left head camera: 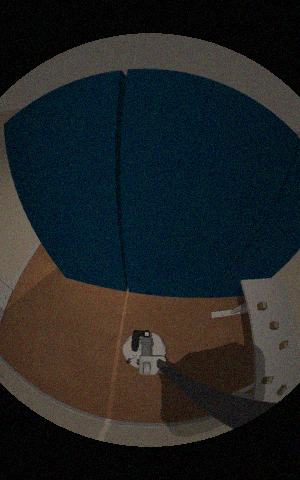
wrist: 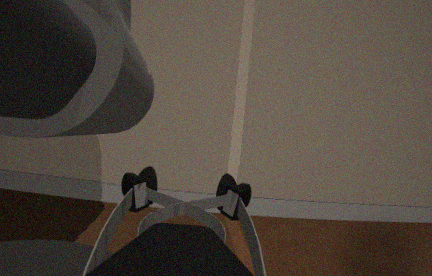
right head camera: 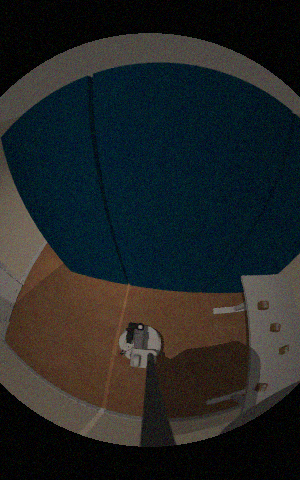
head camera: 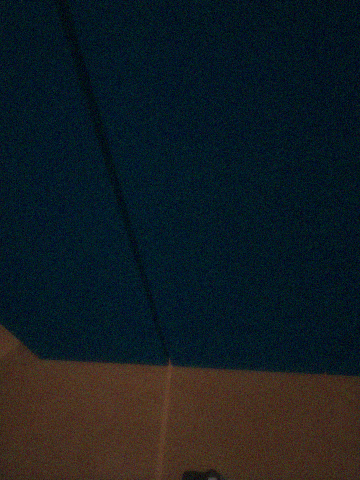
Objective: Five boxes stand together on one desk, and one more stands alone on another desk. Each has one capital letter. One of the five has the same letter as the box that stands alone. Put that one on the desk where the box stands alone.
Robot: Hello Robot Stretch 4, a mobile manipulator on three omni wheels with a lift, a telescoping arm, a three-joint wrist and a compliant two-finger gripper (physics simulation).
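Places are measured from the robot's base along level axes (x ahead, y left, z up), in metres.
Pixels of known places: gripper, between the fingertips: point(left head camera: 132, 364) point(wrist: 187, 185) point(right head camera: 125, 356).
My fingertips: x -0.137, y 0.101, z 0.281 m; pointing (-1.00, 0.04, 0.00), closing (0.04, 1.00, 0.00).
Observation:
Behind a point stands the place of what it marks.
A pale desk point(left head camera: 290, 360) point(right head camera: 267, 360) @[z 0.692, x -0.267, y -0.974 m] is at the right edge of both side head views, carrying several small brown boxes. One box point(left head camera: 262, 305) @[z 0.746, x 0.211, y -0.931 m] point(right head camera: 263, 305) @[z 0.740, x 0.206, y -0.942 m] is at its far end, a second box point(left head camera: 274, 325) @[z 0.746, x -0.010, y -1.035 m] point(right head camera: 275, 327) @[z 0.736, x -0.009, y -1.051 m] is beside it, and a third box point(left head camera: 283, 344) @[z 0.744, x -0.239, y -1.132 m] point(right head camera: 284, 349) @[z 0.746, x -0.242, y -1.142 m] is nearer. Others are close to the arm. Their letters are too small and dark to read. The box that stands alone and its desk do not show. In the wrist view my gripper point(wrist: 187, 185) @[z 0.281, x -0.137, y 0.101 m] is open and empty, its fingertips apart before a wall and floor, away from the boxes.
A tall dark blue partition point(head camera: 225, 200) @[z 1.186, x 0.682, y -0.088 m] point(left head camera: 200, 175) @[z 1.387, x 0.677, y -0.158 m] point(right head camera: 185, 175) @[z 1.335, x 0.675, y -0.196 m] stands ahead, rising from the brown floor point(head camera: 90, 420) @[z -0.028, x 0.423, y 0.671 m] point(left head camera: 65, 340) @[z -0.028, x -0.082, y 0.892 m] point(right head camera: 65, 330) @[z -0.028, x -0.092, y 0.937 m]. Desk feet reach out at the right. A beige wall point(wrist: 325, 100) @[z 0.547, x -1.002, y 0.751 m] with a pale skirting board is in the wrist view.

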